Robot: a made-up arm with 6 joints. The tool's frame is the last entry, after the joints.
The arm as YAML. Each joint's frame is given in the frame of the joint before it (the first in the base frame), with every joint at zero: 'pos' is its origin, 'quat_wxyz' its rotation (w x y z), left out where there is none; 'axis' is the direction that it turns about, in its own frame. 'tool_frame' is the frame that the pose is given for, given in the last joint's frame.
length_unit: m
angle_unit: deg
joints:
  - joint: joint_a
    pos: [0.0, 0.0, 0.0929]
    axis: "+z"
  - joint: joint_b
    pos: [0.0, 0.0, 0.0]
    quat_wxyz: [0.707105, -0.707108, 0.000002, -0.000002]
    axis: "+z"
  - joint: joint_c
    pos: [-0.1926, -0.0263, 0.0]
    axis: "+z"
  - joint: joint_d
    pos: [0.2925, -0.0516, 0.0]
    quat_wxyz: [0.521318, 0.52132, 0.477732, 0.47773]
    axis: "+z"
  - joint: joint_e
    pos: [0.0, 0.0, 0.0]
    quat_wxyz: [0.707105, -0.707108, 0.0, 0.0]
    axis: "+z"
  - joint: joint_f
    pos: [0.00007, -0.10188, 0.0]
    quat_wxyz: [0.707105, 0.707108, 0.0, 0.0]
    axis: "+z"
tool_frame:
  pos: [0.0, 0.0, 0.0]
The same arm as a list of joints. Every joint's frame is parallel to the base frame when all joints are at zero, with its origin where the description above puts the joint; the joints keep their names.
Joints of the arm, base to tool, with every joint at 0 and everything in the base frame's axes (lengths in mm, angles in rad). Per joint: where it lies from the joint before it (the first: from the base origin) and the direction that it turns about. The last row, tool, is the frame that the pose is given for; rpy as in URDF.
joint_a: offset 0 0 92.9 axis +z
joint_b: offset 0 0 0 axis +y
joint_c: offset -192.6 0 26.3 axis +y
joint_d: offset 292.5 0 51.6 axis 0.9962 0 0.0871
joint_e: offset 0 0 0 axis +y
joint_f: offset 101.5 0 8.8 axis 0.9962 0 0.0871
tool: offset 0 0 0 rpy 0 1.4836 -0.0001

